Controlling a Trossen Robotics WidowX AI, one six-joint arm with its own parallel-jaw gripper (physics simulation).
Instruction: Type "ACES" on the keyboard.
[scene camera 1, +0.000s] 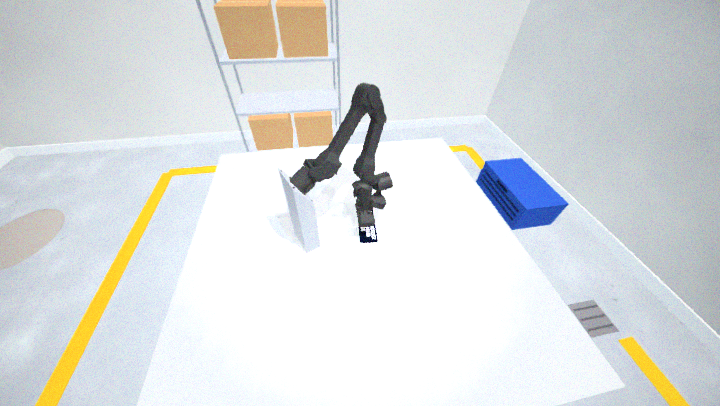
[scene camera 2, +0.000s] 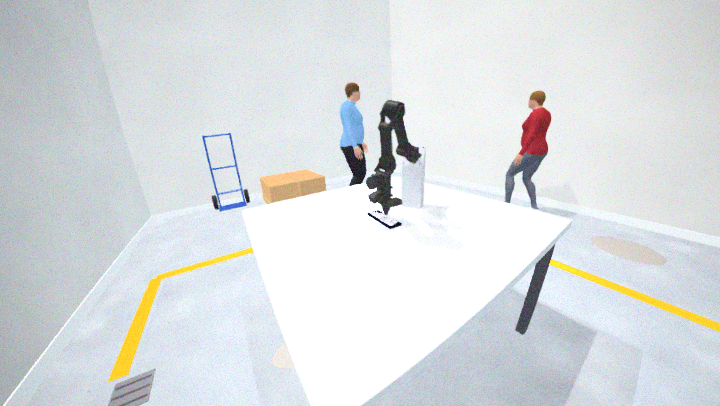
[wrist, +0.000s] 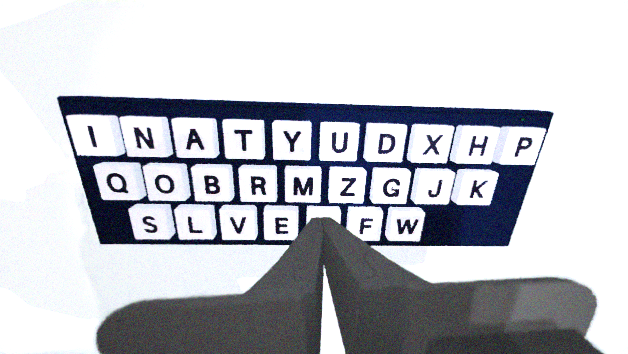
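Where they show: gripper, between the fingertips: (scene camera 2: 386, 214) (wrist: 320, 226); arm's base, origin of its link: (scene camera 1: 297, 186) (scene camera 2: 413, 156).
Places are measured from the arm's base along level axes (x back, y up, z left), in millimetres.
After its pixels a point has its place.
Note:
The dark blue keyboard (scene camera 1: 363, 238) {y -270, x -218, z 51 mm} (scene camera 2: 394, 226) {y -274, x -183, z 244 mm} (wrist: 470, 225) {y -270, x -214, z 60 mm} lies on the white table (scene camera 1: 352, 322) {y -283, x -258, z -266 mm} (scene camera 2: 352, 282) {y -283, x -416, z 574 mm}. In the wrist view it has three rows of white keys. The A key (wrist: 195, 139) {y -265, x -211, z 195 mm} is in the far row; the S key (wrist: 150, 225) {y -265, x -165, z 206 mm} and the E key (wrist: 282, 226) {y -265, x -185, z 149 mm} are in the near row. My gripper (scene camera 1: 366, 224) {y -260, x -193, z 134 mm} (scene camera 2: 386, 212) {y -260, x -193, z 134 mm} (wrist: 320, 226) {y -260, x -193, z 134 mm} is shut and empty, pointing down. Its fingertips cover most of the key (wrist: 323, 211) {y -265, x -198, z 134 mm} between E and F, hiding its letter. Whether they touch it I cannot tell.
An upright white panel (scene camera 1: 302, 216) {y -77, x -31, z -55 mm} (scene camera 2: 413, 184) {y -147, x -10, z 27 mm} stands by the arm's base. A blue box (scene camera 1: 529, 186) is on the floor beyond the table's edge. Behind are a shelf rack (scene camera 1: 287, 102), a hand truck (scene camera 2: 223, 167), cardboard boxes (scene camera 2: 294, 187) and two people (scene camera 2: 351, 123) (scene camera 2: 535, 131).

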